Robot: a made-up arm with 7 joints.
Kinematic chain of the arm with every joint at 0, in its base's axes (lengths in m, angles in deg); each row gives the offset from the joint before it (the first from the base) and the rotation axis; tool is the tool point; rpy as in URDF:
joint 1: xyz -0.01 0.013 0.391 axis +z
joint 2: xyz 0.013 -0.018 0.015 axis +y
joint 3: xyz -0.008 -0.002 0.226 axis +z
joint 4: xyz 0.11 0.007 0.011 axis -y
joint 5: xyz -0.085 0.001 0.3 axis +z
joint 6: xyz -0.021 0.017 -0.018 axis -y
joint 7: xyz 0.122 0.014 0 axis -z
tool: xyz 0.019 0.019 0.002 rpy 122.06 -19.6 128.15
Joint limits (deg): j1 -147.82..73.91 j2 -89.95..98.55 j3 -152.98..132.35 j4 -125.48..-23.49 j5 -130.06..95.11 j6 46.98..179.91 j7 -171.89..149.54
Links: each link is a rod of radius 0.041 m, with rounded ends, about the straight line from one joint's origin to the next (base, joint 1, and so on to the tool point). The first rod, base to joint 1, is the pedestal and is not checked.
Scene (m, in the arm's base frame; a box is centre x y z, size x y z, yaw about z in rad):
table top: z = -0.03
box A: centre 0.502 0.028 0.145 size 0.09 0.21 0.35 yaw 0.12
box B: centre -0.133 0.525 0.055 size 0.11 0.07 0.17 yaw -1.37
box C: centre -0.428 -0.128 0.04 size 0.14 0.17 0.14 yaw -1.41
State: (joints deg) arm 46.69 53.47 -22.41 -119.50 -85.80 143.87 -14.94
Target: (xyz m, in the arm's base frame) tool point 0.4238 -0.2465 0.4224
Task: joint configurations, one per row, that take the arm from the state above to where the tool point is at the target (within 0.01 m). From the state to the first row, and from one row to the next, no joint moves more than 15 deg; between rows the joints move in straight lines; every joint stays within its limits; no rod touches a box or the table.
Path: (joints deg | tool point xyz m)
1: 49.48 40.97 -24.30 -113.66 -84.10 144.09 -18.59 | 0.3426 0.3072 0.2002
2: 52.27 28.48 -26.19 -107.82 -82.41 144.30 -22.25 | 0.3783 0.3580 0.3320
3: 55.07 15.98 -28.08 -101.97 -80.71 144.52 -25.90 | 0.3847 0.3797 0.4796
4: 41.06 16.99 -39.44 -105.37 -84.02 145.22 -23.41 | 0.4929 0.1805 0.4530
5: 27.05 18.00 -50.80 -108.77 -87.32 145.91 -20.92 | 0.5058 -0.0429 0.4339
6: 13.05 19.00 -62.16 -112.16 -90.63 146.61 -18.42 | 0.4238 -0.2465 0.4224

